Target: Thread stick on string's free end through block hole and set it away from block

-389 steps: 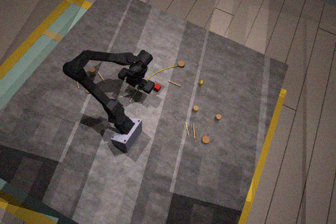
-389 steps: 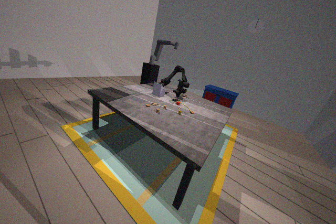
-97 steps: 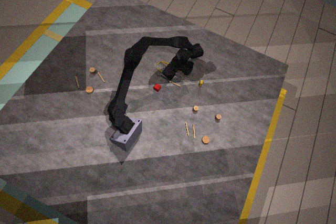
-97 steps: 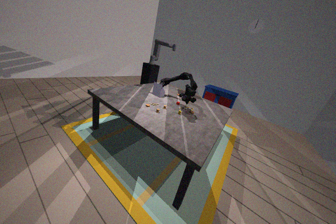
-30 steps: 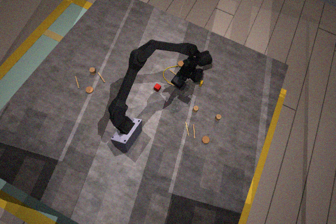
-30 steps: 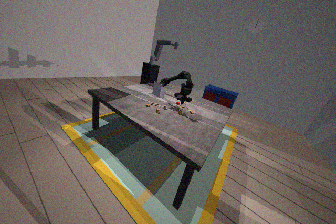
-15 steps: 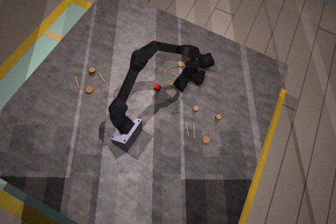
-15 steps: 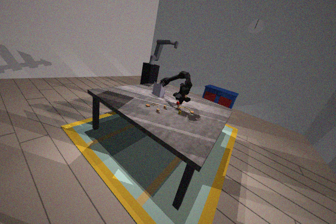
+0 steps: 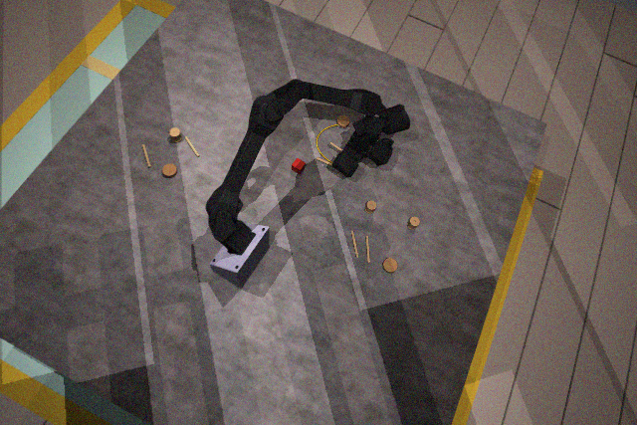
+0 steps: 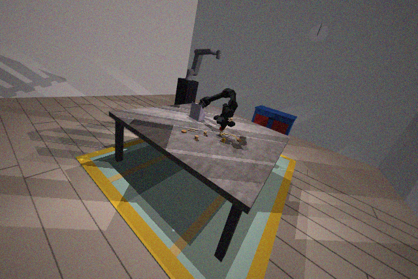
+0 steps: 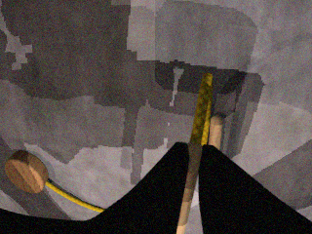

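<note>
Right now the round wooden block is 12 cm to the right of my gripper tip, 9 cm behind it and 5 cm below it. Also, from my gripper tip: red block: 12 cm to the left, 8 cm behind, 5 cm below; then yellow block: 7 cm to the right, 7 cm ahead, 4 cm below; then round wooden button: 13 cm ahead, 9 cm to the left, 6 cm below.
</note>
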